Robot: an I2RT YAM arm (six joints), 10 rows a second.
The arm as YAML. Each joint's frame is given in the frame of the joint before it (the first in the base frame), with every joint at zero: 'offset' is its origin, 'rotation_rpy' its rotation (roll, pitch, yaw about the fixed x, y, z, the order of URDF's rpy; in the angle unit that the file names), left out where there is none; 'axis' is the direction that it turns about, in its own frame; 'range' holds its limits. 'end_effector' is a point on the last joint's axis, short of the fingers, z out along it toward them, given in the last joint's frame.
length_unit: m
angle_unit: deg
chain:
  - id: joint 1
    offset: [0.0, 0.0, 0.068]
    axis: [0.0, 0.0, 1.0]
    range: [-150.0, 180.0]
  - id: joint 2
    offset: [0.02, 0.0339, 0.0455]
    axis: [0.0, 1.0, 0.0]
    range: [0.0, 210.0]
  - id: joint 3
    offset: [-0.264, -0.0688, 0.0]
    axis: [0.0, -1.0, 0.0]
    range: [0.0, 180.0]
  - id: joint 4
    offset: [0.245, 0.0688, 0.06]
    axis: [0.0, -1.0, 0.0]
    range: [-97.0, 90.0]
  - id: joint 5
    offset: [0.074, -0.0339, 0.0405]
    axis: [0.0, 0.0, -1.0]
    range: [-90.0, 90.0]
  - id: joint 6
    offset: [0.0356, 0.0, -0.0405]
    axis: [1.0, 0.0, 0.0]
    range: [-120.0, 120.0]
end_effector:
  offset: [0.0, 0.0, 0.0]
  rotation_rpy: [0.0, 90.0, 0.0]
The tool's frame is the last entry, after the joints.
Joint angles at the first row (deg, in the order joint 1, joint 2, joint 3, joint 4, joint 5, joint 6):
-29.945 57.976 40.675 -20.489 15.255 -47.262
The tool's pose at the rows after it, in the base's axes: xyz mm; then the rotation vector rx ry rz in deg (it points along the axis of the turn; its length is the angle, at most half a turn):
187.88 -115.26 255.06 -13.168 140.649 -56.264
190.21 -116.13 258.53 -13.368 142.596 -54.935
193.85 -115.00 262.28 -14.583 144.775 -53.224
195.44 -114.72 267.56 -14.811 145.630 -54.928
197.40 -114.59 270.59 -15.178 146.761 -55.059
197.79 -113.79 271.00 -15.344 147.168 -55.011
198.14 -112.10 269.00 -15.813 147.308 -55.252
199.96 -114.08 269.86 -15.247 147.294 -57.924
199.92 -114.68 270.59 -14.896 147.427 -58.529
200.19 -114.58 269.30 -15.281 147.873 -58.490
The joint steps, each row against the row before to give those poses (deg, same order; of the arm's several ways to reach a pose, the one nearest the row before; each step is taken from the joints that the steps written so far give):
1.111 1.687 1.673 -3.028 1.663 -0.054
0.083 1.203 2.022 -2.864 -0.063 0.460
0.694 1.387 2.310 -3.394 -0.027 0.343
0.527 0.480 1.534 -1.534 1.841 -0.263
0.366 0.764 1.380 -1.683 0.739 0.075
0.265 0.140 0.287 -0.589 0.283 0.143
0.486 -0.050 -0.440 0.193 0.450 -0.003
0.045 0.486 0.215 0.853 1.973 -0.441
-0.067 0.070 0.177 -0.083 0.501 0.004
0.070 0.192 -0.071 -0.163 0.120 -0.142

